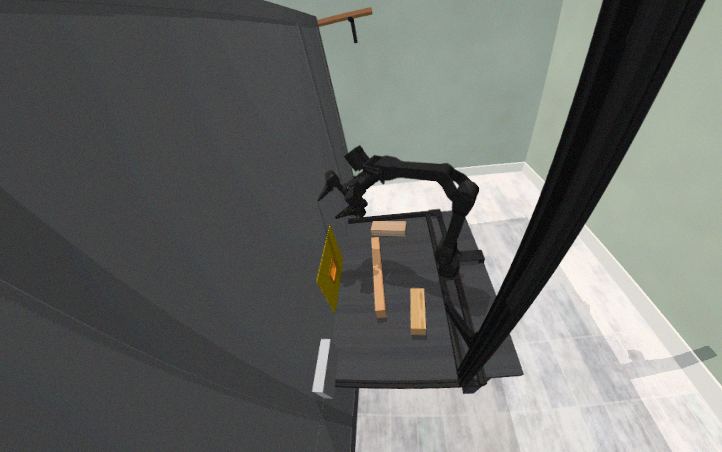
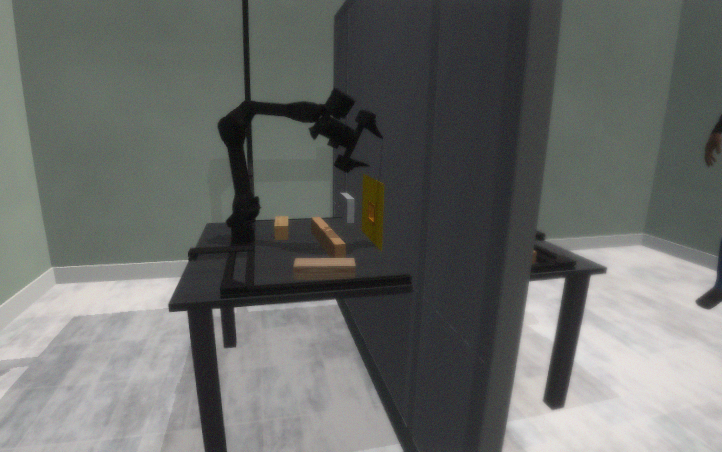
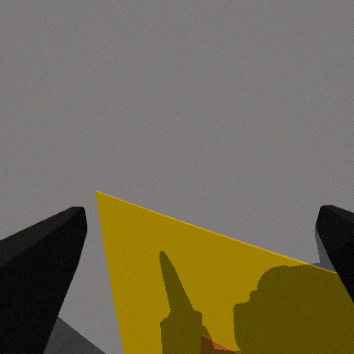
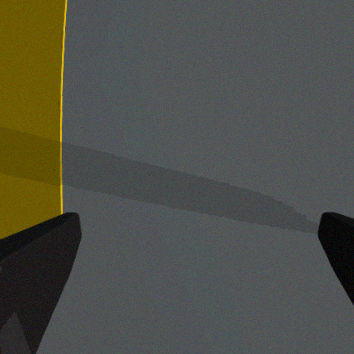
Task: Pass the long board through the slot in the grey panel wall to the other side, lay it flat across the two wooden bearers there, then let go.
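Frame: origin at the left arm's base, x ahead, y left, z up, level; metres.
Seen in the pictures: left gripper, between the fingertips: (image 3: pixel 204 217); right gripper, between the fingertips: (image 1: pixel 326 209) (image 2: pixel 375 152) (image 4: pixel 202 224); right arm's base, origin of its link: (image 1: pixel 448 273) (image 2: pixel 242 242).
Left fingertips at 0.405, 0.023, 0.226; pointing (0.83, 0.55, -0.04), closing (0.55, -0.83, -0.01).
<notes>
A point is followed by its place in that frame, as x, y, z.
A long wooden piece (image 1: pixel 378 290) @[0.650, -0.080, 0.038] (image 2: pixel 328 237) @[0.652, 0.104, 0.035], apparently the long board, lies on the table by the grey panel wall (image 1: pixel 159 159) @[0.483, -0.305, 0.689] (image 2: pixel 452 213) @[0.483, 0.571, 0.211]. Two shorter wooden blocks lie near it, one (image 1: pixel 388 229) @[0.691, 0.251, 0.019] (image 2: pixel 323 265) @[0.699, 0.304, 0.019] near the table's side edge and one (image 1: pixel 417 309) @[0.779, -0.157, 0.031] (image 2: pixel 281 227) @[0.786, -0.076, 0.026] nearer the arm base side. The slot (image 1: pixel 333 269) @[0.474, 0.011, 0.057] (image 2: pixel 371 211) @[0.474, -0.045, 0.078] is an orange-edged opening in a yellow plate (image 1: pixel 328 287) @[0.484, -0.097, 0.098] (image 2: pixel 374 189) @[0.482, 0.010, 0.166] (image 3: pixel 135 240) @[0.431, 0.084, 0.172] (image 4: pixel 30 75) @[0.483, 0.004, 0.170]. My right gripper (image 1: pixel 328 208) @[0.504, 0.086, 0.294] (image 2: pixel 374 151) @[0.504, 0.086, 0.294] (image 4: pixel 202 224) @[0.504, 0.086, 0.294] is open and empty above the table, near the wall. My left gripper (image 3: pixel 204 217) @[0.405, 0.023, 0.226] is open and empty, facing a yellow plate.
A white block (image 1: pixel 321 366) @[0.498, -0.349, 0.081] (image 2: pixel 347 207) @[0.511, -0.270, 0.046] sits against the wall. Beyond the wall, part of another table (image 2: pixel 591 264) @[-0.123, 0.356, -0.019] shows, with a small bit of wood (image 2: pixel 533 256) @[0.076, 0.328, 0.011] on it. Dark rails (image 1: pixel 396 383) @[0.703, -0.368, -0.025] (image 2: pixel 319 287) @[0.720, 0.375, -0.011] border the near table. A black post (image 1: pixel 575 213) @[0.883, -0.380, 0.616] rises beside it.
</notes>
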